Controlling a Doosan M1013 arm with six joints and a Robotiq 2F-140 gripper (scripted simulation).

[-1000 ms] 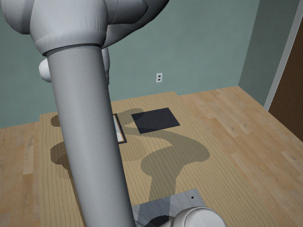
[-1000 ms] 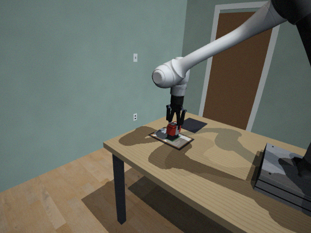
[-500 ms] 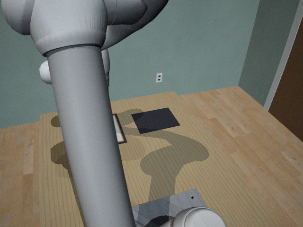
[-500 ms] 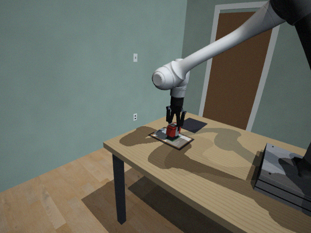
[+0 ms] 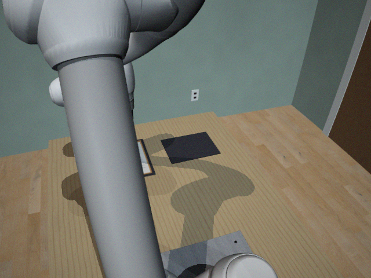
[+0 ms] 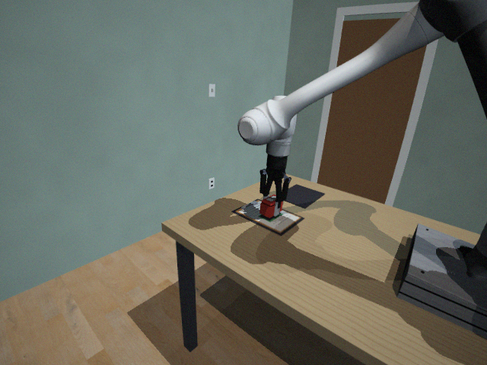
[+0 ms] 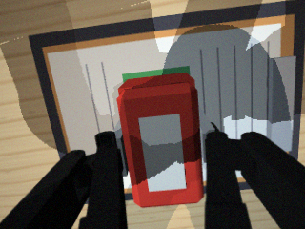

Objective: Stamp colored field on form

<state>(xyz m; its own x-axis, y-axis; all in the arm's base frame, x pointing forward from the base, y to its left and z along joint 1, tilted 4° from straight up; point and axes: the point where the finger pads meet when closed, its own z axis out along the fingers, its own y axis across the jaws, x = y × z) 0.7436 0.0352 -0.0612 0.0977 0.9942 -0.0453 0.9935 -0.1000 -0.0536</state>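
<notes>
The form on clipboard lies 40 mm below my hand and 20 mm ahead of it. Also, from my hand: stamp 10 mm below; dark mat 290 mm to the right, 50 mm below, 10 mm behind.
</notes>
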